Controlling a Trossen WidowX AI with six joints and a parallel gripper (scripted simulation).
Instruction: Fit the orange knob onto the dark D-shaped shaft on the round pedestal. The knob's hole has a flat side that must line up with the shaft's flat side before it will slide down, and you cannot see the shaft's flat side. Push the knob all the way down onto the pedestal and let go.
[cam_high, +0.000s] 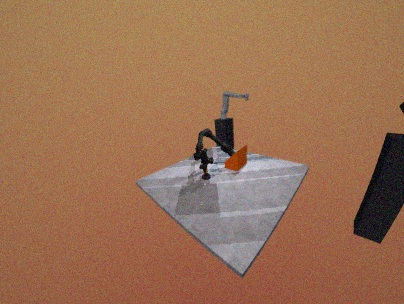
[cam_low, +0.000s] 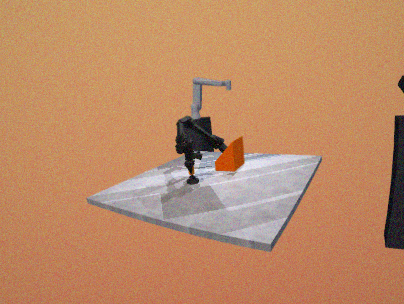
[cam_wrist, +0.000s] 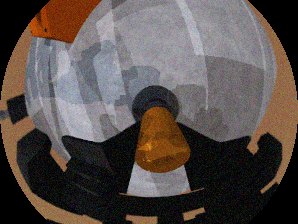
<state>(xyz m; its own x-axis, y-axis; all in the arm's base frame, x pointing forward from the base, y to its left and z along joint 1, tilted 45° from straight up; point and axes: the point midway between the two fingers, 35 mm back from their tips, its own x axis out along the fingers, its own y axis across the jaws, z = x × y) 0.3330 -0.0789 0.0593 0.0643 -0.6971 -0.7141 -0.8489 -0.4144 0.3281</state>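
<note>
My gripper tip is now 2 cm below the orange knob. Round my gripper tip: dark pedestal 4 cm below.
</note>
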